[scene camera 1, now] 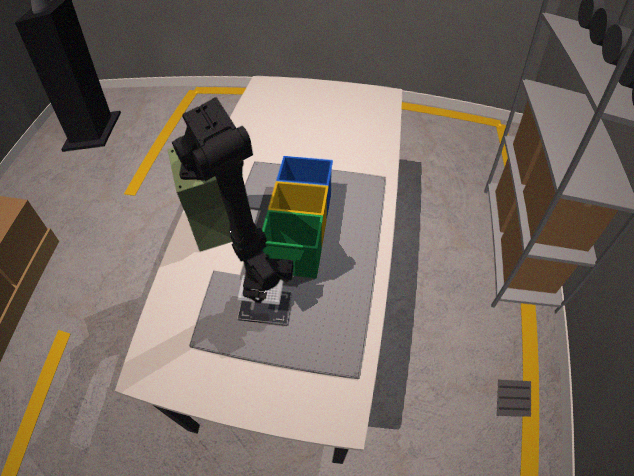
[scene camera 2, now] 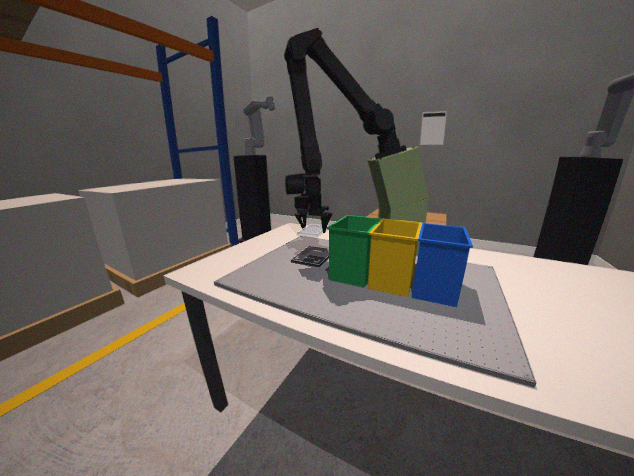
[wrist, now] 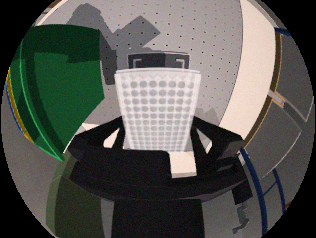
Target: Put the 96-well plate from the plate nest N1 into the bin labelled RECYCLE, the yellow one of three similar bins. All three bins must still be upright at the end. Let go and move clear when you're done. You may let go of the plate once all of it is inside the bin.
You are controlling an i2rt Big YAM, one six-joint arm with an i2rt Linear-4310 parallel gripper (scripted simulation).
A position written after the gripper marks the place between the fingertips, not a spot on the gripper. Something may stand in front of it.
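Observation:
The wrist view takes in the gripper (wrist: pixel 157 119) together with a white 96-well plate (wrist: pixel 168 128). Scene camera 1 shows a dark plate nest (scene camera 1: pixel 262 312), a green bin (scene camera 1: pixel 293 236), a yellow bin (scene camera 1: pixel 312 199) and a blue bin (scene camera 1: pixel 315 171). In scene camera 2 the green bin (scene camera 2: pixel 349 250) is visible again, as are the yellow bin (scene camera 2: pixel 392 255) and the blue bin (scene camera 2: pixel 443 252).

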